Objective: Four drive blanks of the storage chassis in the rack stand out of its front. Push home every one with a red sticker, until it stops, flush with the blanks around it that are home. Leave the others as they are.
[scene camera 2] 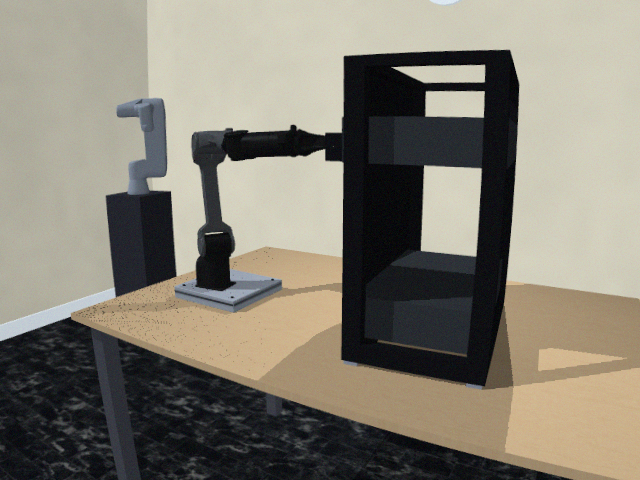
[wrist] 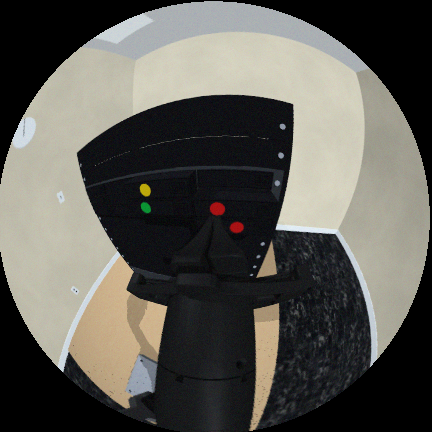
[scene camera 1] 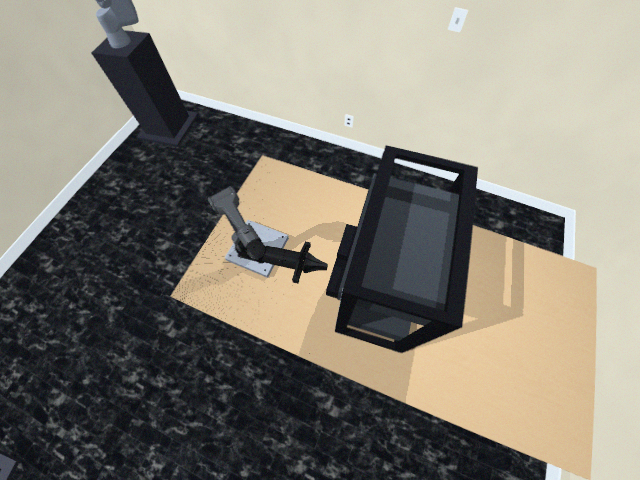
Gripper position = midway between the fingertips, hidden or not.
Observation:
In view: the gripper (scene camera 2: pixel 331 141).
The gripper is seen too in the wrist view (wrist: pixel 215 221) and in scene camera 1 (scene camera 1: pixel 327 267).

